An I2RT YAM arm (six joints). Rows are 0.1 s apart.
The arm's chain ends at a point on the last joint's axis. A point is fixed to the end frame.
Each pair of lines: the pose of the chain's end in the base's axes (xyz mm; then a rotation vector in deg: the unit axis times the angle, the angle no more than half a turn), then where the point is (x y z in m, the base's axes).
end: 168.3, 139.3, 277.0, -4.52, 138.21, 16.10
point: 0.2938 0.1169 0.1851
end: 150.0, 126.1, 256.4, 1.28, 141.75, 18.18
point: 0.2671 0.1011 0.1546
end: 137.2, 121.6, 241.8, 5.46, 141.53, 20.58
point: 0.2524 0.0967 0.1378
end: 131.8, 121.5, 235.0, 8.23, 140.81, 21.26
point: 0.2466 0.0950 0.1310
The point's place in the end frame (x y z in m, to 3 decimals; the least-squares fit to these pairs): -0.035 -0.055 0.143
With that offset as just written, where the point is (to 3 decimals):
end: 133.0, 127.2, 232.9, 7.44, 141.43, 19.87
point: 0.247 0.099 0.129
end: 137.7, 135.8, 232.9, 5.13, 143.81, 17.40
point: 0.249 0.106 0.126
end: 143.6, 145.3, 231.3, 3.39, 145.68, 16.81
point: 0.253 0.116 0.122
